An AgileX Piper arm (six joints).
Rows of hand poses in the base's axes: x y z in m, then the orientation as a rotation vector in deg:
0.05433 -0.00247 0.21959 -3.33 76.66 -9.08
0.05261 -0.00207 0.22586 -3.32 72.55 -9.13
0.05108 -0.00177 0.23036 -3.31 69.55 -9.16
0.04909 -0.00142 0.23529 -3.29 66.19 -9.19
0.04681 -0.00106 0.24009 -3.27 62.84 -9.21
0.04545 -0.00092 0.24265 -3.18 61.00 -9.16
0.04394 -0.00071 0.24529 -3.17 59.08 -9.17
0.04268 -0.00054 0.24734 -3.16 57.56 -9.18
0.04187 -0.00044 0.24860 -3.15 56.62 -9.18
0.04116 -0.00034 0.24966 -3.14 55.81 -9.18
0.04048 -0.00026 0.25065 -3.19 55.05 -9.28
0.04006 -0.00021 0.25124 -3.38 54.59 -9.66
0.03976 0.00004 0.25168 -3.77 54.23 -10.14
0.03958 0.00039 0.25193 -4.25 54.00 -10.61
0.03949 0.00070 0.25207 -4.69 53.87 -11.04
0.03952 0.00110 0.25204 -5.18 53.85 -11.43
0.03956 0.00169 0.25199 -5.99 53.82 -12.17
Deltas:
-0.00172 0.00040 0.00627 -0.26 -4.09 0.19
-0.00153 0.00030 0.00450 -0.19 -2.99 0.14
-0.00199 0.00035 0.00493 -0.20 -3.35 0.15
-0.00228 0.00036 0.00480 -0.20 -3.34 0.15
-0.00136 0.00014 0.00256 -0.02 -1.84 0.09
-0.00151 0.00021 0.00264 -0.12 -1.91 0.09
-0.00126 0.00017 0.00205 -0.09 -1.51 0.06
-0.00081 0.00010 0.00126 -0.05 -0.94 0.04
-0.00071 0.00010 0.00106 -0.04 -0.81 0.04
-0.00068 0.00008 0.00099 -0.14 -0.75 -0.02
-0.00042 0.00005 0.00059 -0.36 -0.44 -0.22
-0.00030 0.00025 0.00044 -0.57 -0.32 -0.22
-0.00018 0.00035 0.00025 -0.63 -0.19 -0.18
-0.00009 0.00031 0.00014 -0.57 -0.09 -0.17
0.00003 0.00040 -0.00003 -0.59 0.03 -0.12
0.00004 0.00059 -0.00005 -1.02 0.05 -0.28

